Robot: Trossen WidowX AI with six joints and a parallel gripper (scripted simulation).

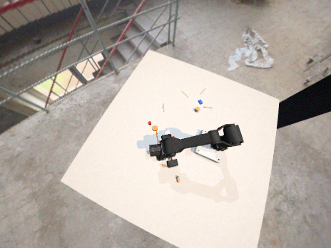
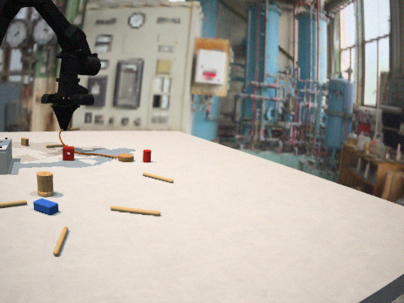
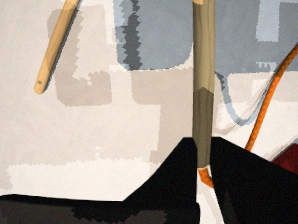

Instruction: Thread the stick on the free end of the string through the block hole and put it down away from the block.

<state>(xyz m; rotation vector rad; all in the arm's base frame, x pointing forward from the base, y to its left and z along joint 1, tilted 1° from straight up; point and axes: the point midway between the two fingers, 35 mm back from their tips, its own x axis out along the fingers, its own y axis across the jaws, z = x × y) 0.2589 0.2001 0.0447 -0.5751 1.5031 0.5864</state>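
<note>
Right now the stick is 10 mm to the left of my gripper tip and 10 mm ahead of it. Also, from my gripper tip: round wooden button: 170 mm ahead, 100 mm to the right, 50 mm below; wooden block: 140 mm behind, 120 mm to the left, 50 mm below; red block: 100 mm to the right, 50 mm below, 20 mm ahead.
</note>
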